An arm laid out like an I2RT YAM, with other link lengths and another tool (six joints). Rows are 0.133 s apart.
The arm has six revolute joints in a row. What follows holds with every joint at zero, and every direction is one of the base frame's. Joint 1 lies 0.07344 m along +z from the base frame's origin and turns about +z. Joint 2 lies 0.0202 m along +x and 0.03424 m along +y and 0.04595 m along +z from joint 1 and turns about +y. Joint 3 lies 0.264 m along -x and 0.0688 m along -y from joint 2 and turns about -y. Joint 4 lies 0.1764 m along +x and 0.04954 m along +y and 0.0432 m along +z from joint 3 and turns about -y. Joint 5 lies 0.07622 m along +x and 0.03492 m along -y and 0.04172 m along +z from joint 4 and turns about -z. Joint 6 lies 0.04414 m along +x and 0.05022 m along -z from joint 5 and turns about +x. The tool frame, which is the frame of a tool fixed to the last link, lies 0.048 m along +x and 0.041 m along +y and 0.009 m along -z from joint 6; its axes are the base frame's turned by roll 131.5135, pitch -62.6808 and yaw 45.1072 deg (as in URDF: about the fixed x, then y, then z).
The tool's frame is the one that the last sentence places.
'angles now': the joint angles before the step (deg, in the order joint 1, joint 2, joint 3, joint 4, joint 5, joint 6). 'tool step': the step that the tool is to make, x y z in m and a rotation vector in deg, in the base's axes. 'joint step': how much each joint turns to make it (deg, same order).
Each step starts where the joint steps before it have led.
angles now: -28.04, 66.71, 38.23, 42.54, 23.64, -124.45
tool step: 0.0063, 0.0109, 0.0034, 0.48, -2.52, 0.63
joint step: 3.94, -0.35, -0.08, 1.49, 3.60, 0.70
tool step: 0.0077, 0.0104, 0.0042, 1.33, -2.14, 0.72
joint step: 3.89, 0.00, 1.20, -0.32, 3.62, 1.22
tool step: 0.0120, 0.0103, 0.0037, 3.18, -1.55, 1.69
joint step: 3.66, 0.60, 3.27, -3.99, 2.87, 3.34
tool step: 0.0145, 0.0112, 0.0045, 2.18, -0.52, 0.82
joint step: 4.22, 1.77, 3.60, -2.80, 3.86, 1.59
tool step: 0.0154, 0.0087, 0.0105, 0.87, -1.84, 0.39
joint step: 3.28, 2.53, 4.02, -0.16, 3.11, 0.52
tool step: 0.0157, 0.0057, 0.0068, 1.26, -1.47, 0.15
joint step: 2.10, 3.00, 3.89, -0.37, 2.27, 1.15
